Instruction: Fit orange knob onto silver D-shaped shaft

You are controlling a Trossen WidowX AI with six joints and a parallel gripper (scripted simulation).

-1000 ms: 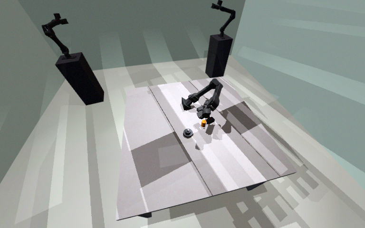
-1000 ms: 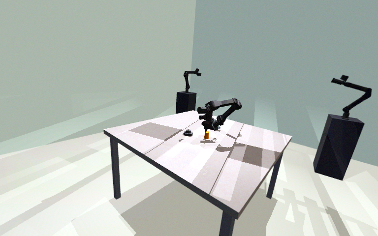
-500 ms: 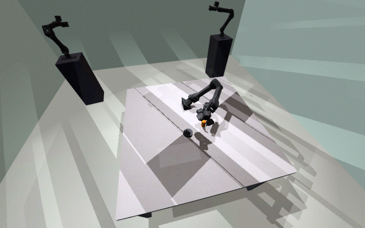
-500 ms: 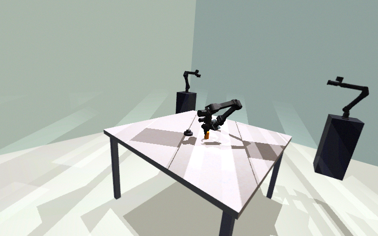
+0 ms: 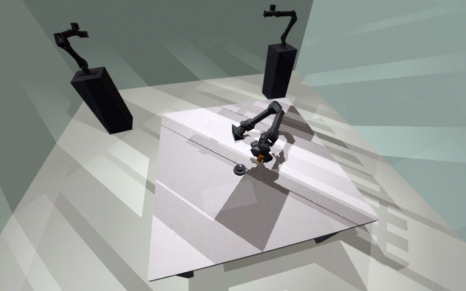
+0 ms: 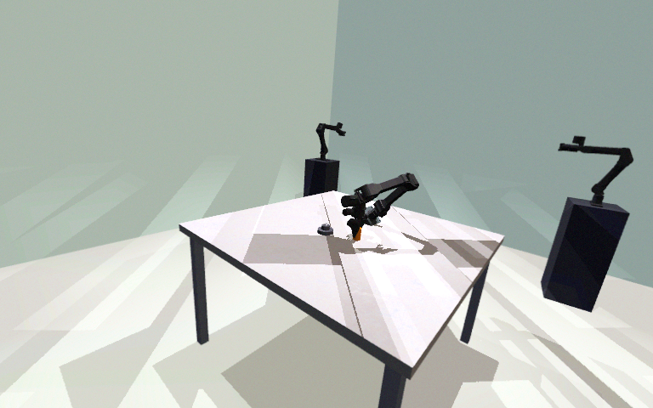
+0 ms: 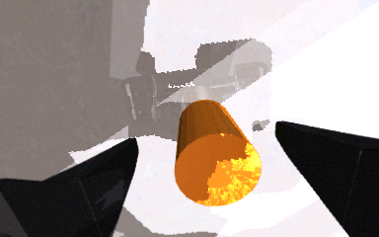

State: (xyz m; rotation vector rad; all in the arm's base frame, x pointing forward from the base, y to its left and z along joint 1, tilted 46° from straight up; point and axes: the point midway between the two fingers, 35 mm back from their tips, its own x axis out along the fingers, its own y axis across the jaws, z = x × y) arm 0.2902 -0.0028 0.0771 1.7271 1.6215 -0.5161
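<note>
Right now my gripper tip is 20 mm below the orange knob. Round my gripper tip: dark round pedestal (30 mm ahead, 170 mm to the right).
</note>
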